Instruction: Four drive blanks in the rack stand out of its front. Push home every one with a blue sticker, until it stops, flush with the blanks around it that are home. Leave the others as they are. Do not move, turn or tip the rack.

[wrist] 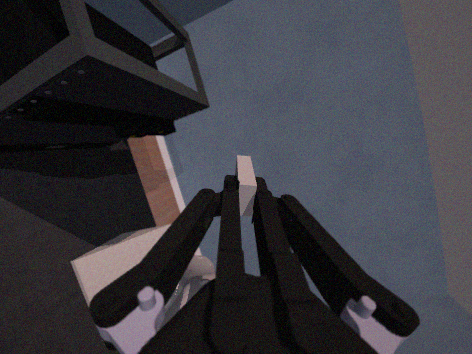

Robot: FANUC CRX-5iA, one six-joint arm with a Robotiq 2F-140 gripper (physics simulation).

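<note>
The rack [82,46], a dark grey open frame with a black body, shows in part at the upper left of the wrist view. A row of small light dots runs along its dark lower side. Its drive blanks and any blue stickers cannot be made out from this angle. My gripper [242,168] is shut and empty, with its pale fingertips together near the middle of the view. It is apart from the rack, to the right of and below it in the picture.
A strip of wooden table top [154,182] with a pale edge shows below the rack. A pale angular object [117,257] lies at the lower left, partly behind a gripper linkage. Blue-grey floor [320,100] spans the middle and right, with a brownish surface [447,125] at the far right.
</note>
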